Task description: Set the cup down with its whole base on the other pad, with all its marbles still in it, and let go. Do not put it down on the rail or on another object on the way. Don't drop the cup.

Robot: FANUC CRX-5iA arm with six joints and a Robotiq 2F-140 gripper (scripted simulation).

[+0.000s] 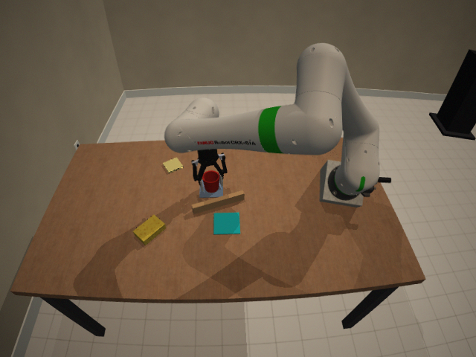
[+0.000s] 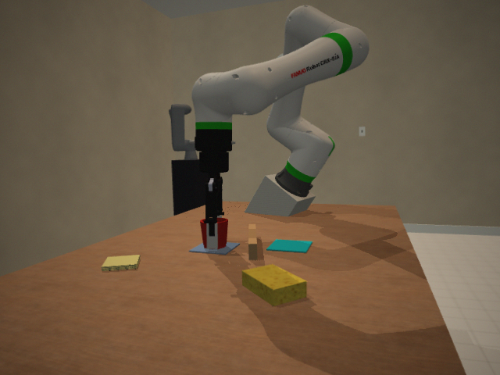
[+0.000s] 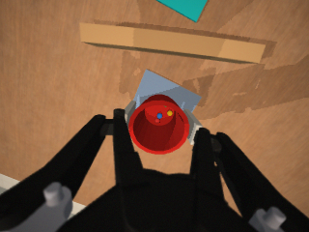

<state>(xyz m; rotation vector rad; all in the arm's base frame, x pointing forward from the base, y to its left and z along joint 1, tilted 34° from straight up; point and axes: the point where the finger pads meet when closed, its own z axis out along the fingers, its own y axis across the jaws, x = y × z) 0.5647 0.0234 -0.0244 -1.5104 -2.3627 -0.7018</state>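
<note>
Right now my hand is 20 mm above the red cup. From my hand the other things lie so: wooden rail 90 mm to the left, 50 mm behind, 30 mm below; then teal pad 180 mm to the left, 90 mm behind, 50 mm below; then thin yellow sponge 210 mm ahead, 120 mm to the right, 30 mm below.
</note>
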